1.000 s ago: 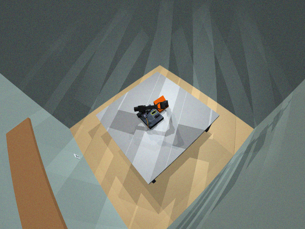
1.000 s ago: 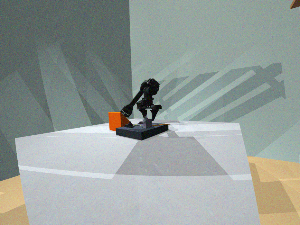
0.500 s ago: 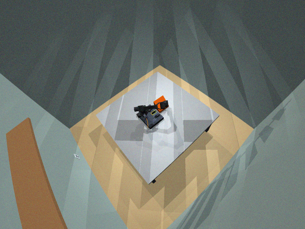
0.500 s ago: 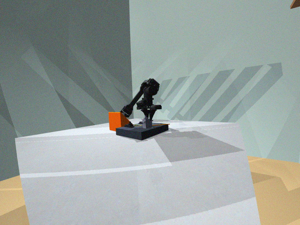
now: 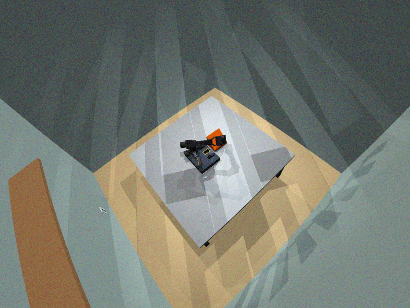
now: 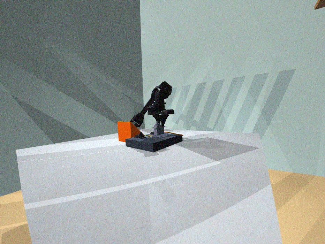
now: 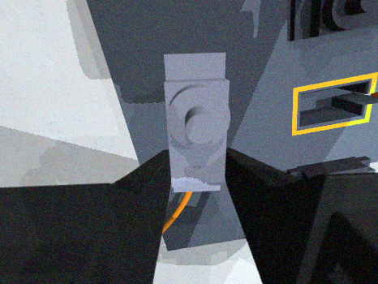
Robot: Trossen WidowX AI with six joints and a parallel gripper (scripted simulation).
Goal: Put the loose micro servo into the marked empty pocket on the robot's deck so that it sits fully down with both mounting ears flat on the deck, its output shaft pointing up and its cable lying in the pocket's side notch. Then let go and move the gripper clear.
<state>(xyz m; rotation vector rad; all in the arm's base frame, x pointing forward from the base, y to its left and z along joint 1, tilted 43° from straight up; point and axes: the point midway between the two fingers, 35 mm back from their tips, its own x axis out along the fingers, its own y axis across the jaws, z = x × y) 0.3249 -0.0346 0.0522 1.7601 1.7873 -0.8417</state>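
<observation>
Now: gripper tip 2 cm past the dark grey deck, 1 cm to the right of it and 9 cm above it.
</observation>
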